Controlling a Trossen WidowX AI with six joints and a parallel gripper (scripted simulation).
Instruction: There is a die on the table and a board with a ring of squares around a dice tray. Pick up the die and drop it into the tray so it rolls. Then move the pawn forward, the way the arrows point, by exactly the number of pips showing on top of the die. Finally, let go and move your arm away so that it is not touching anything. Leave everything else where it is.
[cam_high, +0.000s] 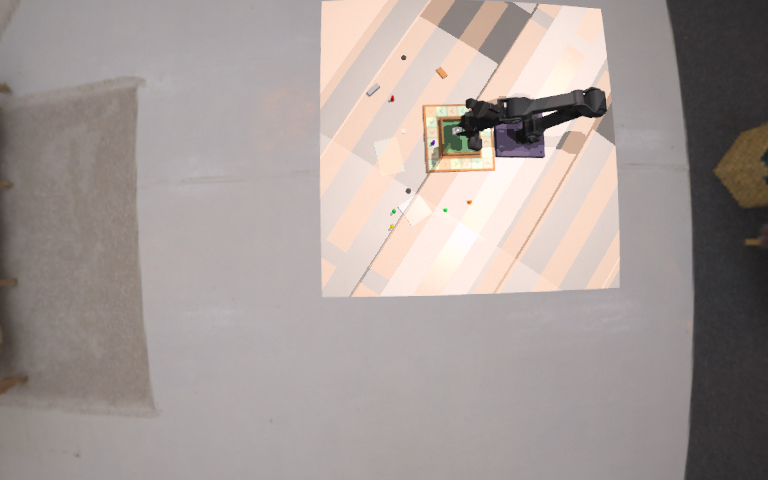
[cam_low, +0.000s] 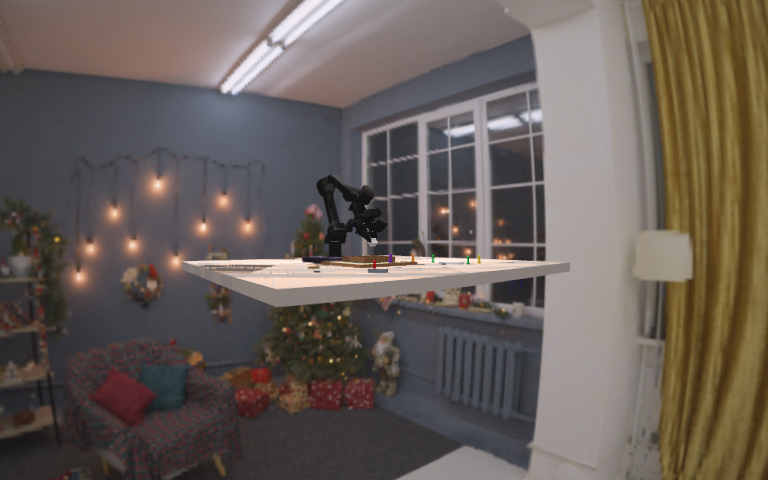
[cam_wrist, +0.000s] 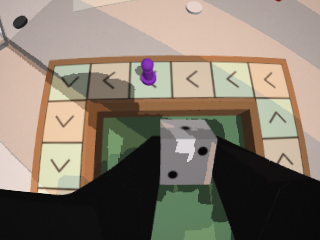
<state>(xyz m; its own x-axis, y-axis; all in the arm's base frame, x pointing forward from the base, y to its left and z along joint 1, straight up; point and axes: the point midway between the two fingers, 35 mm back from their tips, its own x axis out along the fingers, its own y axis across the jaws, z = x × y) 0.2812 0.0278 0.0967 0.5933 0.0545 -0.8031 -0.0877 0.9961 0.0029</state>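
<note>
Right now my gripper tip is 80 mm short of the purple pawn, 30 mm to the right of it and 70 mm above it. From my gripper tip the other things lie so: orange pawn 90 mm behind, 260 mm to the left, 80 mm below; white die right at my gripper tip; green dice tray 30 mm behind, 10 mm to the right, 90 mm below.
</note>
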